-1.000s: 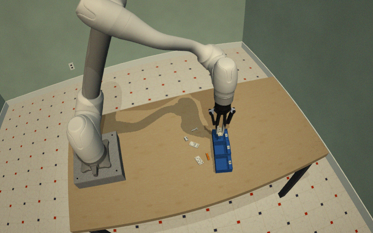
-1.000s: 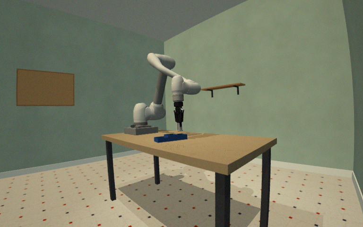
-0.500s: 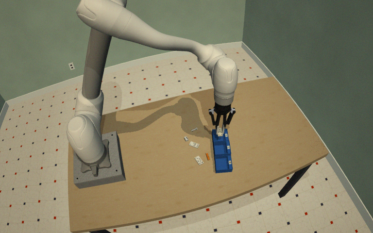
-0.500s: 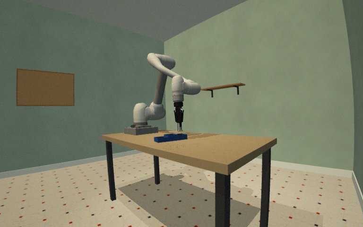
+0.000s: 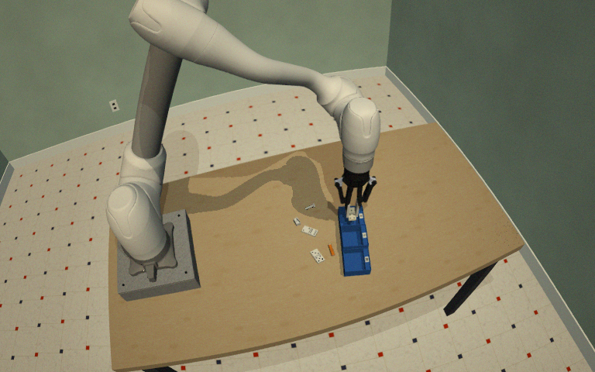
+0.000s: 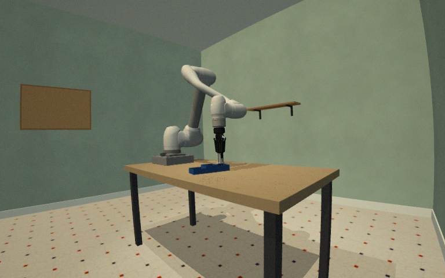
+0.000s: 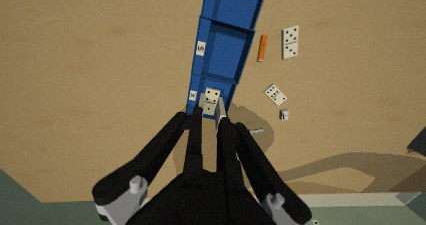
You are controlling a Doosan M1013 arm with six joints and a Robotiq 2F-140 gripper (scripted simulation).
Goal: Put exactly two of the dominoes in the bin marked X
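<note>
Right now my hand is 2 cm past the blue bin, 8 cm to the left of it and 6 cm above it. Round my hand: white domino (3 cm below); then grey screw (11 cm behind, 11 cm to the left, 8 cm below); then orange stick (10 cm behind, 9 cm to the right, 8 cm below).
</note>
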